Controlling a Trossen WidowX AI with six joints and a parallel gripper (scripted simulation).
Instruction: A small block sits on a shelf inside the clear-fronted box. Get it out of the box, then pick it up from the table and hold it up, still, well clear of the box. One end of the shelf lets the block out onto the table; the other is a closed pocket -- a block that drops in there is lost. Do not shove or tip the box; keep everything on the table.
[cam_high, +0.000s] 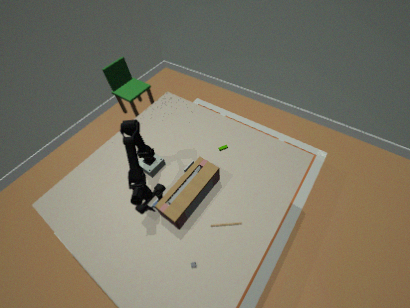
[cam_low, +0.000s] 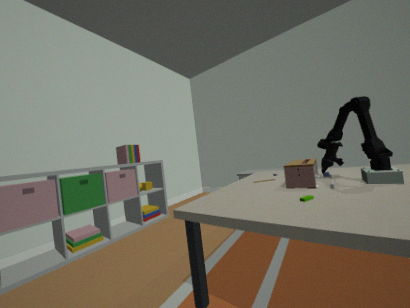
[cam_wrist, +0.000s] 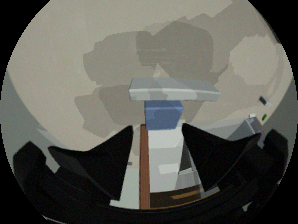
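Now: gripper tip 20 mm past the blue block and 10 mm above it. From my gripper tip the other things lie so: box: 80 mm ahead, 160 mm to the left, 40 mm above; then thin wooden stick: 370 mm ahead, 110 mm to the left, 20 mm below.
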